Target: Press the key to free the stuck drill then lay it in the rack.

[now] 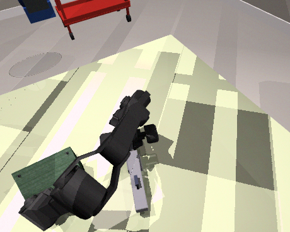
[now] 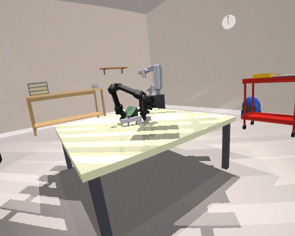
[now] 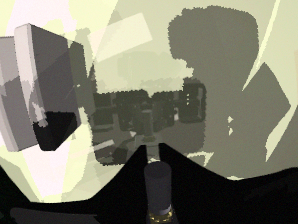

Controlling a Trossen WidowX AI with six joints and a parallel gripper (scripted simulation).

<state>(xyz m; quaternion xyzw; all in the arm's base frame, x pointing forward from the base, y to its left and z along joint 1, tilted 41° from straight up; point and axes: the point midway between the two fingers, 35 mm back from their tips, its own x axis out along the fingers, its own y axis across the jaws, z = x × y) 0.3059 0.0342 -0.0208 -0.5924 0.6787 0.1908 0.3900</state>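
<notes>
Now: the drill 5 cm to the right of my gripper tip, 3 cm above it and 2 cm behind it. Round my gripper tip: long grey block: 11 cm to the right, 3 cm behind, 2 cm above; then dark key: 13 cm to the right, 4 cm behind, 3 cm above.
</notes>
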